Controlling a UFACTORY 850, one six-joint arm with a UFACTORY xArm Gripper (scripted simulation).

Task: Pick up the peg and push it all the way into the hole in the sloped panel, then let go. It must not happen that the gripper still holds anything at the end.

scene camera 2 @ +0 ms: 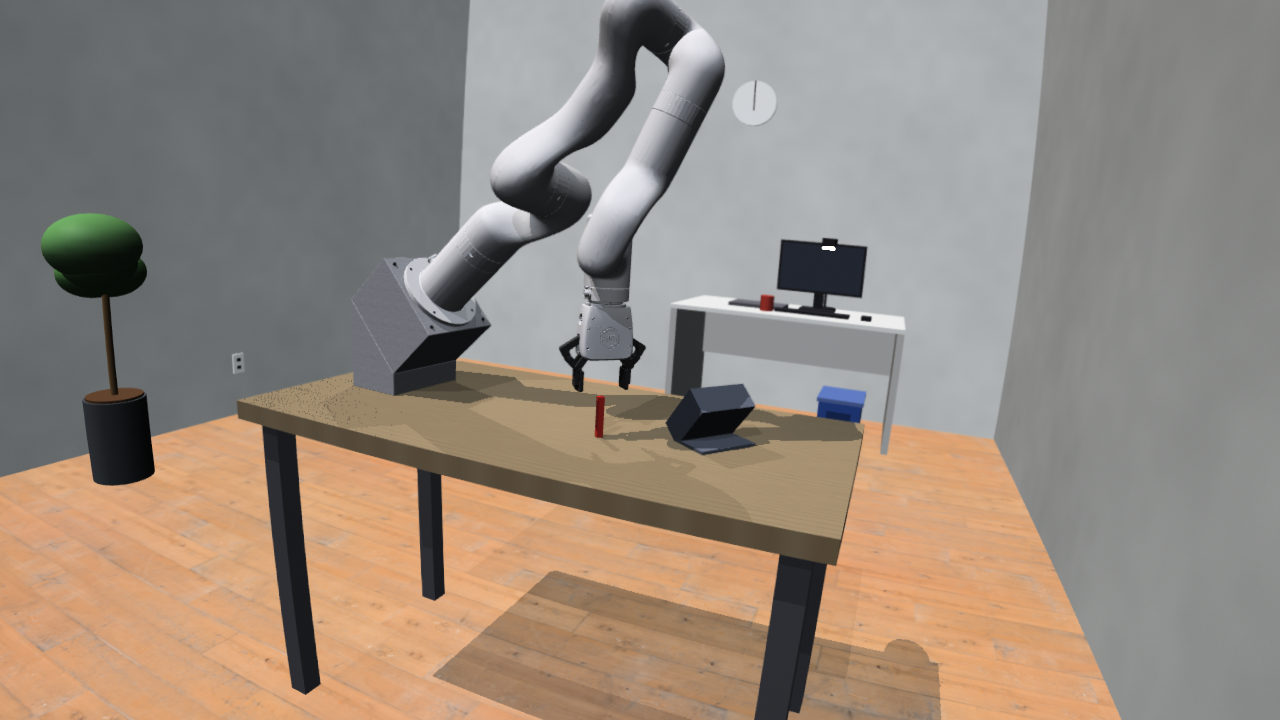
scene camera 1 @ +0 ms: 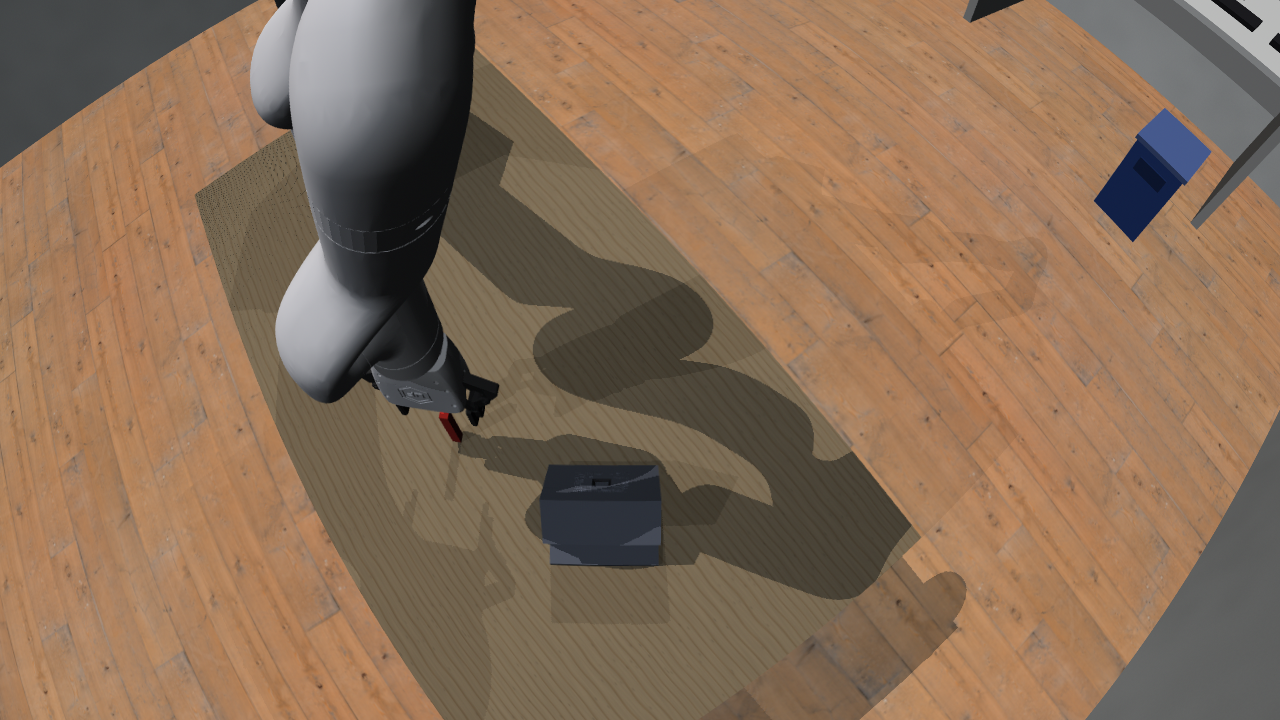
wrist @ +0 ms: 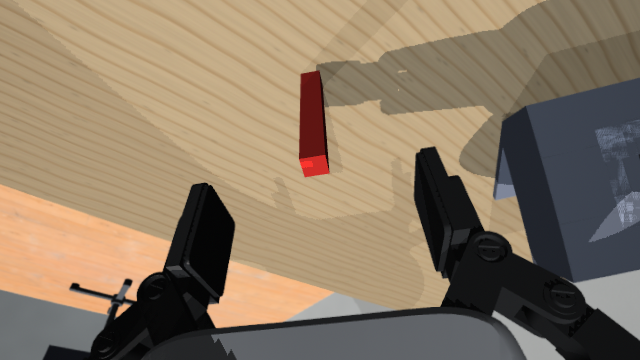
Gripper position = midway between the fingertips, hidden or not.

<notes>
I see my gripper (scene camera 1: 441,409) and a red peg (wrist: 313,152).
My gripper is seen too in scene camera 2 (scene camera 2: 601,389) and in the wrist view (wrist: 315,188).
</notes>
